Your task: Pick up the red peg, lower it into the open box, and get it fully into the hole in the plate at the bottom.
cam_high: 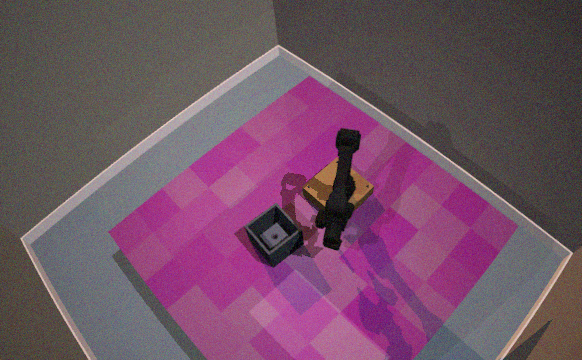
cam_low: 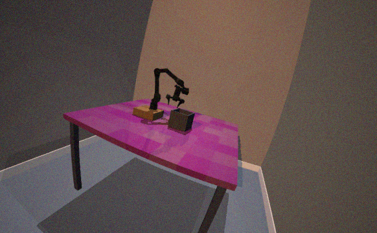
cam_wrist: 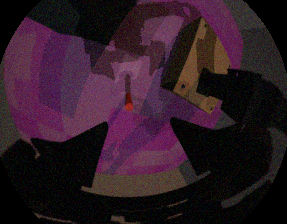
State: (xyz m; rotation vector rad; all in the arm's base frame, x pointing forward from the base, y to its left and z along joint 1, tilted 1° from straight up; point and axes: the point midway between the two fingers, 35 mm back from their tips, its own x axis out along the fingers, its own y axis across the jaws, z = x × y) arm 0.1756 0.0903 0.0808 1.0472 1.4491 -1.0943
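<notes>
Now: the red peg 1 cm ahead of my gripper tip, 1 cm to the right of it and 7 cm below it. Also, from my gripper tip: light plate: 14 cm ahead, 22 cm to the right, 6 cm below.
</notes>
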